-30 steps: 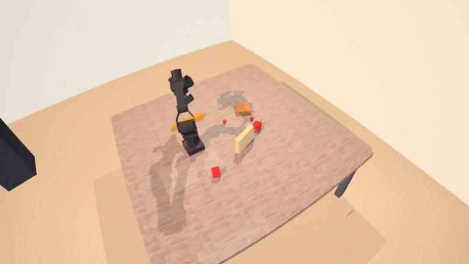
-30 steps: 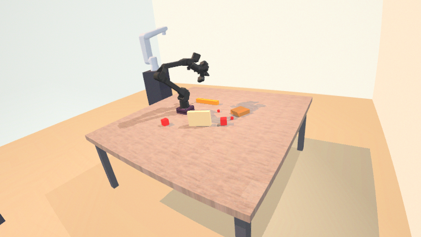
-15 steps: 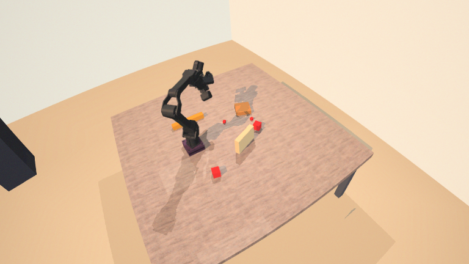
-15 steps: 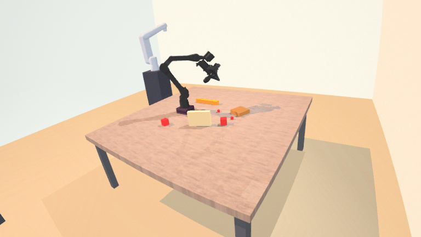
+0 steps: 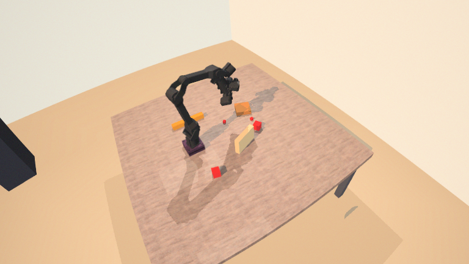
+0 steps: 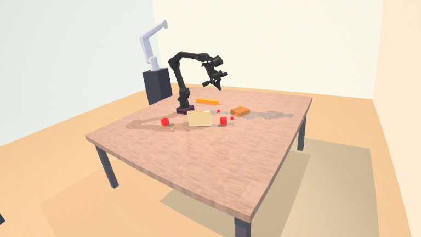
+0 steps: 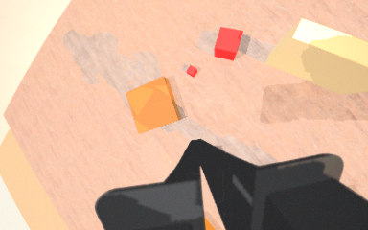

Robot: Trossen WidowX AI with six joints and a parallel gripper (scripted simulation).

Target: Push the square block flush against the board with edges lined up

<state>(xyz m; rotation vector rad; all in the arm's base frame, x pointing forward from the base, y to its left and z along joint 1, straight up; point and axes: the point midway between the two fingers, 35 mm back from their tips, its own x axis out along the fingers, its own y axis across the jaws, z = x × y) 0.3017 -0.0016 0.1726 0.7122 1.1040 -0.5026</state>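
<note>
Right now the pale yellow flat slab is 90 mm behind my gripper tip, 190 mm to the right of it and 130 mm below it. Round my gripper tip: long orange board: 220 mm behind, 210 mm to the left, 170 mm below; then orange square block: 120 mm ahead, 40 mm to the left, 170 mm below.
</note>
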